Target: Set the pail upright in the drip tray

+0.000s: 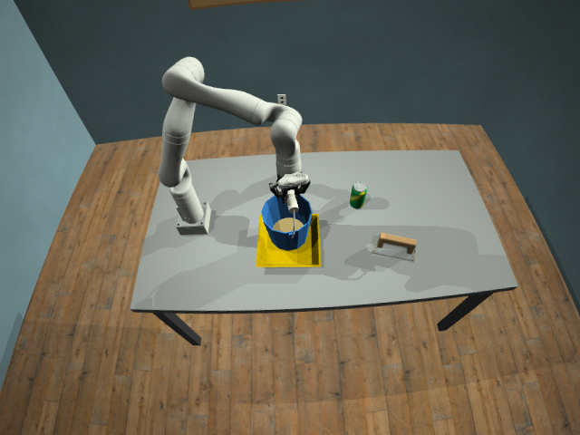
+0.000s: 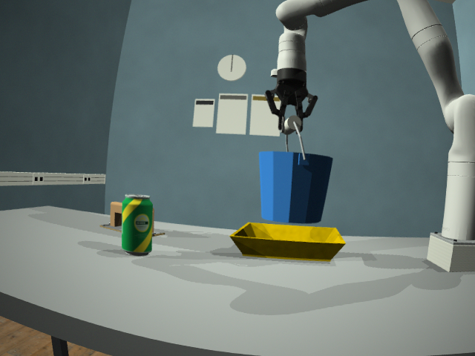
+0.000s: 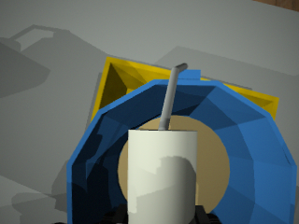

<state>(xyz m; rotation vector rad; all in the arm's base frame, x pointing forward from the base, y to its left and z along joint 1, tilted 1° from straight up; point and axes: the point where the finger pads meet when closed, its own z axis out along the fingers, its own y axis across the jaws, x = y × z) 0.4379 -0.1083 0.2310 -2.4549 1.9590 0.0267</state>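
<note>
My hand is 1 cm past the blue pail and 9 cm above it. The rest, counted from my hand: yellow drip tray 2 cm behind, 29 cm below.
</note>
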